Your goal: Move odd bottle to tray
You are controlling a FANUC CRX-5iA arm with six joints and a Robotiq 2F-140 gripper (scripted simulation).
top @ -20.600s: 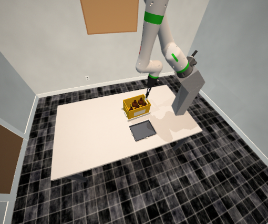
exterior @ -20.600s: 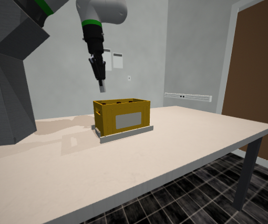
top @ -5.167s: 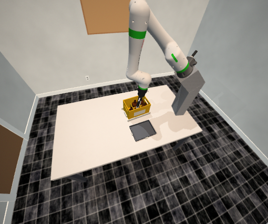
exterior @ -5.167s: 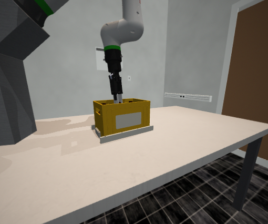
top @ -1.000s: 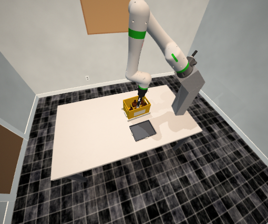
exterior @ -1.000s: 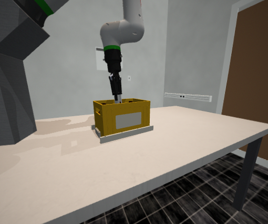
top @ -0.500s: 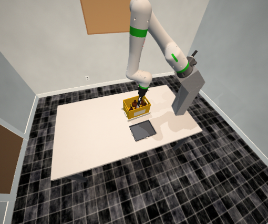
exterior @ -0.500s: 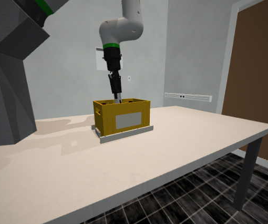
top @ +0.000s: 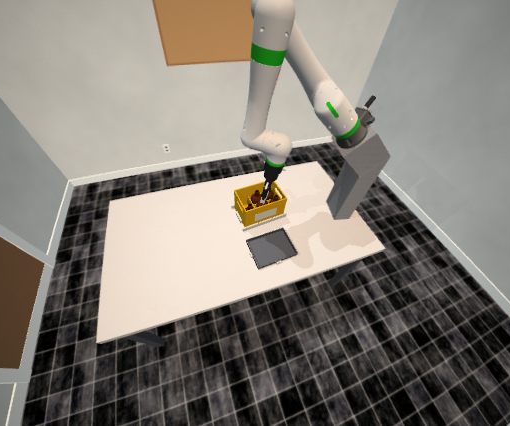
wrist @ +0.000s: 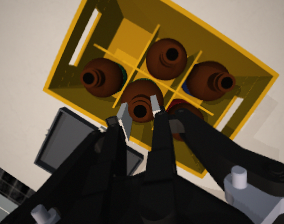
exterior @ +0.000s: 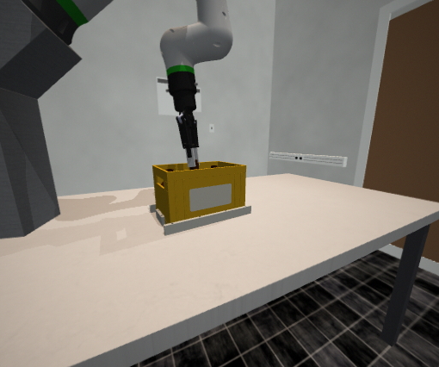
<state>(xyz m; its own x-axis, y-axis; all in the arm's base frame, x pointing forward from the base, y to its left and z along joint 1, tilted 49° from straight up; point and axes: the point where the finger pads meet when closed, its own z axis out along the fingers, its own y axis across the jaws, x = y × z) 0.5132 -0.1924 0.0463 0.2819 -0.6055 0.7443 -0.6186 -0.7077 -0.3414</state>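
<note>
The brown bottle is 1 cm to the right of my hand and 8 cm below it. The rest, counted from my hand: crate (1 cm behind, 5 cm to the right, 12 cm below); then dark grey tray (11 cm ahead, 21 cm to the left, 19 cm below).
</note>
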